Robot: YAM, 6 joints.
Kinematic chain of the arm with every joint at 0, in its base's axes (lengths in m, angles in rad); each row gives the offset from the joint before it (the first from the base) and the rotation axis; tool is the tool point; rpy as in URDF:
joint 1: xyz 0 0 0.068 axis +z
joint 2: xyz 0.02 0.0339 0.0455 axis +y
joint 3: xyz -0.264 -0.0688 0 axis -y
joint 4: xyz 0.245 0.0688 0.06 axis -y
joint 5: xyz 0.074 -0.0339 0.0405 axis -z
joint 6: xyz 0.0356 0 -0.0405 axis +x
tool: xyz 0 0 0 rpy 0 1.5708 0
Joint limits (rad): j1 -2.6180..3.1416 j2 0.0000..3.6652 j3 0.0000..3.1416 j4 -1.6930..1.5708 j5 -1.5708..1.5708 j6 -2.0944..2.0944
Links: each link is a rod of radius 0.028 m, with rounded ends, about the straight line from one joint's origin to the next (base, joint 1, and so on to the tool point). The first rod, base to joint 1, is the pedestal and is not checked.
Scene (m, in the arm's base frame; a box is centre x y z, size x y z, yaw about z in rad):
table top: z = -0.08
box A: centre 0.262 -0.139 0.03 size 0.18 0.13 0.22 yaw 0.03
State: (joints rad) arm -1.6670 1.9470 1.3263 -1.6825 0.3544 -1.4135
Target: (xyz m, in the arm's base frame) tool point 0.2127 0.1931 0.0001
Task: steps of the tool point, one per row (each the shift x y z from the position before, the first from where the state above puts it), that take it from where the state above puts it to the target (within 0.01 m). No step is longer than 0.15 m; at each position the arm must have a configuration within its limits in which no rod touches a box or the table.
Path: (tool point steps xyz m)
1: 0.0745 0.0061 0.0099
2: 0.0686 0.0252 0.0098
3: 0.0579 0.0417 0.0098
4: 0.0435 0.0545 0.0099
5: 0.0262 0.0628 0.0102
6: 0.0440 0.0640 -0.0508
7: 0.0130 0.0787 -0.0581
8: -0.0222 0.0775 -0.0625
9: -0.0537 0.0595 -0.0636

